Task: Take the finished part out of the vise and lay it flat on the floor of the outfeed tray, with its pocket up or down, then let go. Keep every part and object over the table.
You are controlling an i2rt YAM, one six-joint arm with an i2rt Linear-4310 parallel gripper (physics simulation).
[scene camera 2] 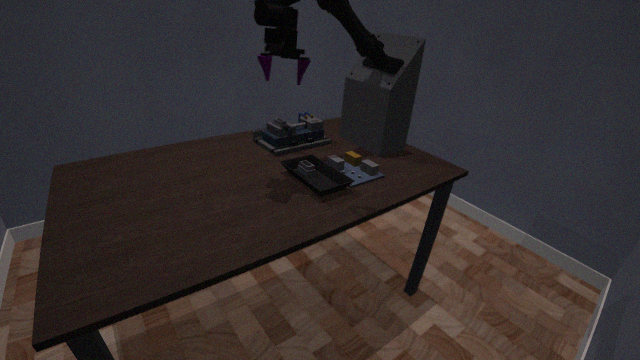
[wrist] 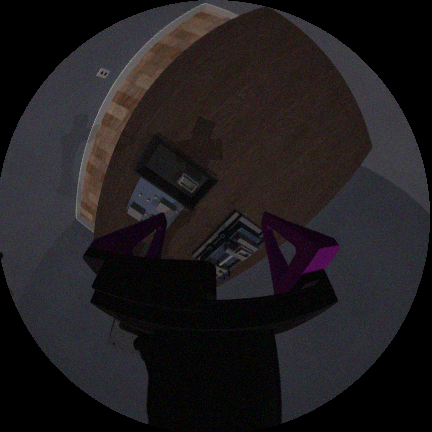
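Pixels of known places: gripper, between the fingertips: (scene camera 2: 282, 82) (wrist: 213, 217); arm's base, origin of its link: (scene camera 2: 382, 63).
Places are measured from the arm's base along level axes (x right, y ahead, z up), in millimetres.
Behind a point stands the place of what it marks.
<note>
The vise (scene camera 2: 314, 135) {z -331, x 93, y 254 mm} (wrist: 232, 246), blue and grey, stands near the back edge of the table. A pale part (scene camera 2: 279, 122) {z -261, x 112, y 417 mm} seems to sit at the top of its left end in the scene view; its edges are hard to tell in the dim light. The black outfeed tray (scene camera 2: 327, 180) {z -359, x -246, y 399 mm} (wrist: 165, 162) {z -359, x -260, y 432 mm} lies in front of the vise. A pale rectangular piece with a pocket facing up (scene camera 2: 306, 166) {z -326, x -182, y 448 mm} (wrist: 188, 183) {z -338, x -161, y 436 mm} lies in the tray, near one end. My gripper (scene camera 2: 283, 82) {z -43, x -166, y 538 mm} (wrist: 213, 217) {z -43, x -166, y 538 mm} is open and empty, its magenta fingers pointing down, high above the vise.
A blue plate (scene camera 2: 369, 177) {z -363, x -281, y 241 mm} (wrist: 156, 189) {z -363, x -227, y 334 mm} beside the tray bears a white block (scene camera 2: 336, 162) {z -330, x -186, y 326 mm}, a yellow block (scene camera 2: 353, 158) {z -333, x -175, y 239 mm} and a grey block (scene camera 2: 370, 167) {z -333, x -264, y 229 mm}, plus small pegs. A tall grey pedestal (scene camera 2: 365, 110) {z -201, x -11, y 70 mm} stands at the back right of the table.
</note>
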